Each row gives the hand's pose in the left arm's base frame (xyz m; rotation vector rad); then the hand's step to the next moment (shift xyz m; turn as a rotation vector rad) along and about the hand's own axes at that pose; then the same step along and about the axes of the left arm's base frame.
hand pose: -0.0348 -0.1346 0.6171 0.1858 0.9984 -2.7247
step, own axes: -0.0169 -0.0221 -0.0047 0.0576 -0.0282 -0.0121
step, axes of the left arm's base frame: 0.0107 0.0223 0.0135 -0.0624 0.0187 -0.0031
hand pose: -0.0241 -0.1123 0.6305 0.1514 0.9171 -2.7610
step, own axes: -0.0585 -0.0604 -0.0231 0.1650 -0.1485 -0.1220
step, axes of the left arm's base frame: 0.0424 0.0716 0.0263 -0.1933 0.1588 -0.0396
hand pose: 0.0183 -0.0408 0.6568 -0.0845 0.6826 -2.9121
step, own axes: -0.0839 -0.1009 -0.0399 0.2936 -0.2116 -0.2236
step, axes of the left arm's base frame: 0.0660 0.1200 0.0075 -0.3376 0.2389 -0.0997
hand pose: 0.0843 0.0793 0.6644 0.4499 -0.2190 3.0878
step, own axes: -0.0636 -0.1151 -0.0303 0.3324 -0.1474 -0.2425
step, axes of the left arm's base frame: 0.0562 0.1186 -0.0312 -0.3823 0.1777 -0.1153
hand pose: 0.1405 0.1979 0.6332 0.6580 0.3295 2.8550
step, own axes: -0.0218 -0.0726 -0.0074 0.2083 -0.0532 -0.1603
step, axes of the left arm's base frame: 0.0258 0.0630 -0.0340 -0.2487 0.0724 -0.0695
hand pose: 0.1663 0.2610 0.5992 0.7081 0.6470 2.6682
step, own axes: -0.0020 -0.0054 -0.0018 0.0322 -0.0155 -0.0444
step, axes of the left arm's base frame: 0.0016 0.0032 -0.0048 -0.0475 0.0106 -0.0296
